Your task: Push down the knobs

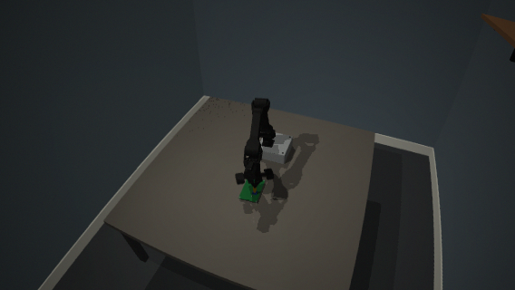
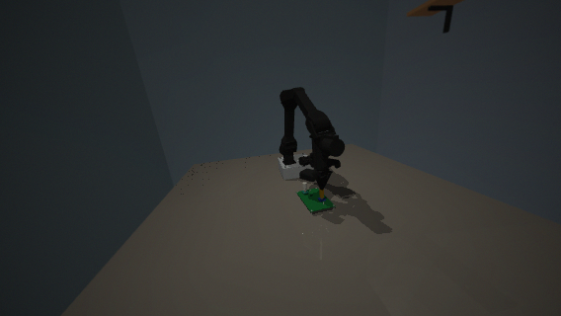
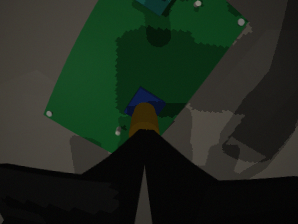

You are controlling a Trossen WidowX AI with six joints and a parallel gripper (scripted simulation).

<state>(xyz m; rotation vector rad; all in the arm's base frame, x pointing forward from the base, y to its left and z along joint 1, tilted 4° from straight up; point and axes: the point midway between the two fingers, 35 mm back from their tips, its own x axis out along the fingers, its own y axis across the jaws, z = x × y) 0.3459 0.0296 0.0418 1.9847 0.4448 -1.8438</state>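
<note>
The orange knob lies 10 mm below my gripper tip. Also, from my gripper tip: white knob (70 mm behind, 40 mm to the right, 20 mm below).
</note>
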